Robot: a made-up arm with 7 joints. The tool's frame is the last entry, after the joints. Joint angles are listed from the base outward. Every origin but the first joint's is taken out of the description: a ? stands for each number. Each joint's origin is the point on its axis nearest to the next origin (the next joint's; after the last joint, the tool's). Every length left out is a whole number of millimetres.
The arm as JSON. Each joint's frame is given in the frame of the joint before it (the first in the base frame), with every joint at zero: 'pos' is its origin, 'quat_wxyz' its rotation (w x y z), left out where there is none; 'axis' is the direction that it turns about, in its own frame. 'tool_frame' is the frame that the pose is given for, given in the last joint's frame.
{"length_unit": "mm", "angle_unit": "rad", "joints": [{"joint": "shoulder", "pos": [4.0, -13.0, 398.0], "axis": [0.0, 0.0, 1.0]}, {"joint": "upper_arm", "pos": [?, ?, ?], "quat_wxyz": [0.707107, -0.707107, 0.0, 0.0], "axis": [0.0, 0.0, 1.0]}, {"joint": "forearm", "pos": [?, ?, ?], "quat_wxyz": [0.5, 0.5, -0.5, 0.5], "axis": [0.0, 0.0, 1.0]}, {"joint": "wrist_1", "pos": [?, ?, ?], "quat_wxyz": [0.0, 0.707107, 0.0, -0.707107], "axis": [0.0, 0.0, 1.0]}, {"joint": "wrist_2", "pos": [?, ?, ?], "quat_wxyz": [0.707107, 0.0, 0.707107, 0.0], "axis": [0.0, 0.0, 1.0]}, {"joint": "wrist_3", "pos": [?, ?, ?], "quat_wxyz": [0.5, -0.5, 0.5, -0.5], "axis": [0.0, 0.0, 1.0]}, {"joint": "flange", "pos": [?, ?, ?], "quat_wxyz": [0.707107, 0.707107, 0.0, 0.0], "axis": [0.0, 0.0, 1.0]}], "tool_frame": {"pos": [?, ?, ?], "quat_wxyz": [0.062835, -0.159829, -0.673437, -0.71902]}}
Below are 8 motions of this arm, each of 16 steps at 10 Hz.
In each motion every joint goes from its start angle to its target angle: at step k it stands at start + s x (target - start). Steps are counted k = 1, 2, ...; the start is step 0. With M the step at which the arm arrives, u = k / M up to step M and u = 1 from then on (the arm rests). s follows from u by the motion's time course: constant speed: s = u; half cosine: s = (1 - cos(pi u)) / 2; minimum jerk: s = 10 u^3 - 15 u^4 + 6 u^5.
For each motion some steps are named. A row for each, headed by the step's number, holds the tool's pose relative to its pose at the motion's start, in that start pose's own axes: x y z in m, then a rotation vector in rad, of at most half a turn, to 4 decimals.
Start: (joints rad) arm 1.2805 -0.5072 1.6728 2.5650 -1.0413 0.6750 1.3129
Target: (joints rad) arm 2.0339 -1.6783 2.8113 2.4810 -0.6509 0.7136 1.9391
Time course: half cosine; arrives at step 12
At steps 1, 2, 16:
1: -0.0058 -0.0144 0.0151 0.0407 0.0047 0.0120
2: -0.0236 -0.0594 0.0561 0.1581 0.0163 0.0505
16: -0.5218 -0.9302 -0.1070 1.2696 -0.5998 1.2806

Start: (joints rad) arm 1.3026 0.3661 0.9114 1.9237 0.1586 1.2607 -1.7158
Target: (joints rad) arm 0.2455 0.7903 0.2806 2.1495 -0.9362 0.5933 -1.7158
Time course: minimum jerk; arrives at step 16
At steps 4, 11, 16:
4: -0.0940 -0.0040 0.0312 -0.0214 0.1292 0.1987
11: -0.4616 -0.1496 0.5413 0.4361 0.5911 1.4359
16: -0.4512 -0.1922 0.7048 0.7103 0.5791 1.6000

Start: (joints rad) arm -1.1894 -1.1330 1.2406 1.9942 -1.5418 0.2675 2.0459
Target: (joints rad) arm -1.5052 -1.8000 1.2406 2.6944 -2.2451 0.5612 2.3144
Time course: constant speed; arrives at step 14
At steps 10, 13, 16:
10: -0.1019 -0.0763 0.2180 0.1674 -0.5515 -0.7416
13: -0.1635 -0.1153 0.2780 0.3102 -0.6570 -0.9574
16: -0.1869 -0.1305 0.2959 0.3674 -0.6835 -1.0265

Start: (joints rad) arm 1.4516 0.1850 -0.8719 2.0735 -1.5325 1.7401 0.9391
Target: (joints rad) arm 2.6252 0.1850 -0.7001 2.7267 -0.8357 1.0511 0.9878
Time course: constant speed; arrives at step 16
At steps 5, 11, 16:
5: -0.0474 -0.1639 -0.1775 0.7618 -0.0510 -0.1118
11: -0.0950 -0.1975 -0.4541 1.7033 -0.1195 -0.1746
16: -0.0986 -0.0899 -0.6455 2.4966 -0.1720 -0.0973

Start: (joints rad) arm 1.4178 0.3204 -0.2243 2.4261 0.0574 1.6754 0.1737
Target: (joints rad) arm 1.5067 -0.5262 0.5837 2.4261 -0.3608 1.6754 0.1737
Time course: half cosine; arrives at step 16
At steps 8, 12, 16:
8: -0.2740 -0.1842 0.0502 0.0287 -0.2825 -0.4461
12: -0.5238 -0.2326 0.0539 -0.0017 -0.4548 -0.8026
16: -0.6324 -0.2263 0.0480 -0.0251 -0.5163 -0.9586

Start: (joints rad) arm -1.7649 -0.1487 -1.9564 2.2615 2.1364 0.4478 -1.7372
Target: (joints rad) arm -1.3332 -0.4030 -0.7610 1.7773 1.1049 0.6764 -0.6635
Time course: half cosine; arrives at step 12
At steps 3, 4, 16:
3: -0.0326 0.0319 0.0455 0.2341 0.1772 0.1088
4: -0.0496 0.0485 0.0853 0.4065 0.2921 0.1886
16: 0.0239 -0.0393 0.3939 1.7492 0.6532 0.7790

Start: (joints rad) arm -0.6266 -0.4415 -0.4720 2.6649 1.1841 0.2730 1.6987
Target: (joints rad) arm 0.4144 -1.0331 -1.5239 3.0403 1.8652 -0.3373 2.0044
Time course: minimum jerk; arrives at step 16
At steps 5, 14, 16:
5: -0.0226 -0.0655 0.0881 0.3132 0.0970 0.1055
14: 0.1555 -0.4717 0.2610 1.6629 0.4491 0.2377
16: 0.1615 -0.4794 0.2595 1.6870 0.4517 0.2337

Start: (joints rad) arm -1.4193 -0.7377 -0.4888 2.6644 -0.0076 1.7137 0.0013
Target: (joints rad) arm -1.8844 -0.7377 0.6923 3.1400 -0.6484 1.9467 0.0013
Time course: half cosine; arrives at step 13
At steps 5, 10, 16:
5: -0.0540 -0.0621 0.1001 -0.0936 -0.1434 -0.1292
10: -0.1648 -0.1217 0.2109 -0.1396 -0.2973 -0.3040
16: -0.1865 -0.1277 0.2251 -0.1286 -0.3196 -0.3254

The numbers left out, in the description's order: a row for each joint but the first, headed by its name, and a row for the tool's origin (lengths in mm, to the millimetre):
upper_arm: 19.0 8.0 0.0
forearm: 25.0 -355.0 0.0
wrist_1: 6.0 -88.0 0.0
wrist_2: 302.0 49.0 0.0
wrist_3: 25.0 4.0 0.0
flange: -60.0 6.0 0.0
tool: 20.0 13.0 0.0

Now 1 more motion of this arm.
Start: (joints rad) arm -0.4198 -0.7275 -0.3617 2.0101 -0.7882 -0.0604 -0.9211
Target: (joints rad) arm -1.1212 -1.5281 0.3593 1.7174 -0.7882 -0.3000 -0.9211
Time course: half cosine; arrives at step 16
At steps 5, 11, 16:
5: -0.0017 -0.0705 -0.0948 -0.1981 0.0283 -0.0607
11: 0.1062 -0.3520 -0.2297 -0.7100 -0.0908 -0.3841
16: 0.1781 -0.4854 -0.2112 -0.8880 -0.2184 -0.5736

